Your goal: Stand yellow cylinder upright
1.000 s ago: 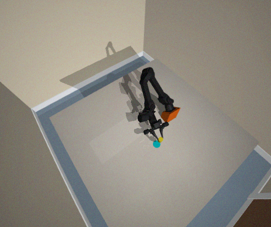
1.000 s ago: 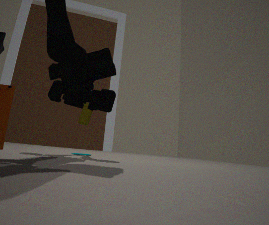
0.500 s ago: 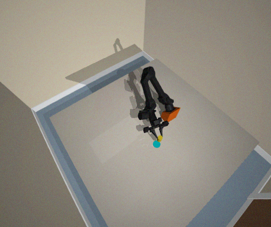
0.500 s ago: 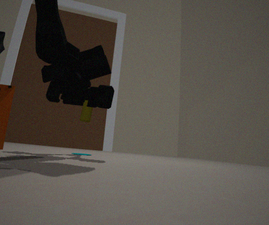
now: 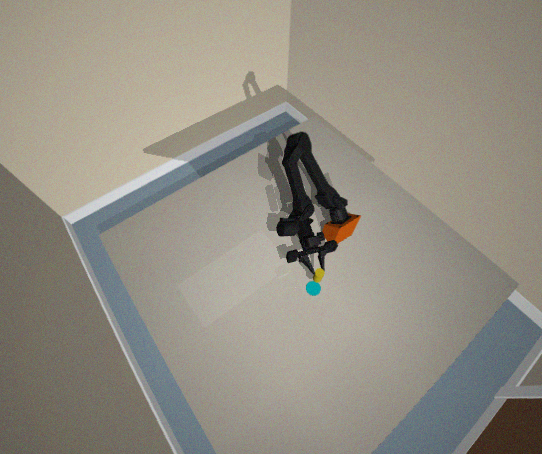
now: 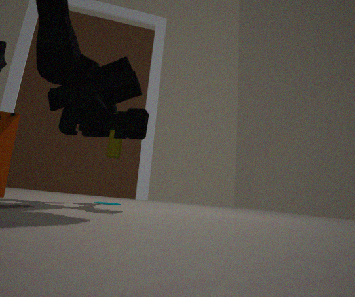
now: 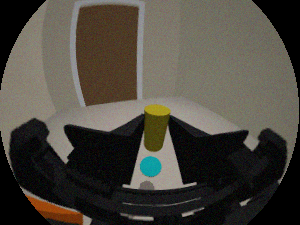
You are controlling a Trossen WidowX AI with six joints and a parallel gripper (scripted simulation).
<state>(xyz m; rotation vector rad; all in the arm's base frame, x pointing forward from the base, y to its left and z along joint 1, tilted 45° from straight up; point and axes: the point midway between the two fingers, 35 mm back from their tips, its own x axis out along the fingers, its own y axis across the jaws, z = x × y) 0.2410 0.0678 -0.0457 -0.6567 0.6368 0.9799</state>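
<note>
Now: gripper tip 160 mm above the cyan circle. The rest, counted from my gripper tip: yellow cylinder (20 mm below).
</note>
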